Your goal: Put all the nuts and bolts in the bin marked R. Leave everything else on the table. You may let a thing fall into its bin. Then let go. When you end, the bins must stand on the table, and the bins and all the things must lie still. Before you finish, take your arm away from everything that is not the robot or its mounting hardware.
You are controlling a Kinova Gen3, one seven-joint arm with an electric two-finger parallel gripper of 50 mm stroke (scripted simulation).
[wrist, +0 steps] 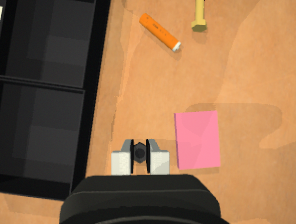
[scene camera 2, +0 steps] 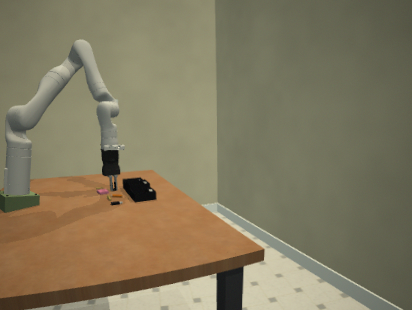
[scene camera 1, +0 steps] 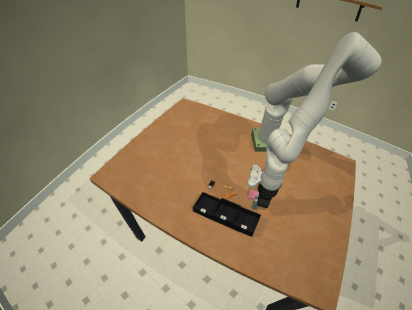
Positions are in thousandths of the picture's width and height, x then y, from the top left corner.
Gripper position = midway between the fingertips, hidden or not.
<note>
I see my gripper (wrist: 471, 672), a pink eraser (wrist: 667, 632) and a black bin tray (scene camera 1: 499, 656).
The black bin tray also shows in the wrist view (wrist: 167, 739).
</note>
